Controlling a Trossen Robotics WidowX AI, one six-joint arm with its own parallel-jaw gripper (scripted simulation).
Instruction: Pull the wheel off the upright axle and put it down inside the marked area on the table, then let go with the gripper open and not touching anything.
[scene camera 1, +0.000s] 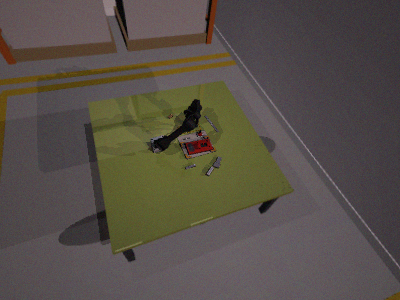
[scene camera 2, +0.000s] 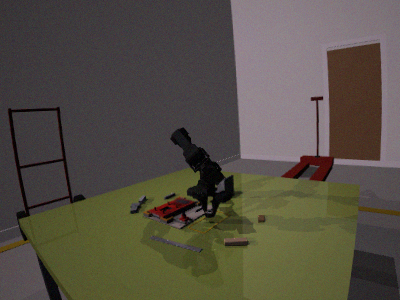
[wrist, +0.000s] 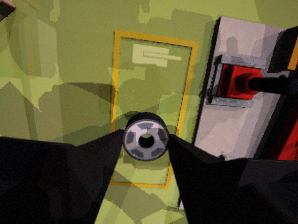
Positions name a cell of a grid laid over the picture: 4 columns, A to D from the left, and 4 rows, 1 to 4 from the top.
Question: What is the gripper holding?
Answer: A wheel.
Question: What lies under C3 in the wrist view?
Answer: A wheel.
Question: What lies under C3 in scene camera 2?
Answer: The gripper.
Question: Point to the gripper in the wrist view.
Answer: At B3
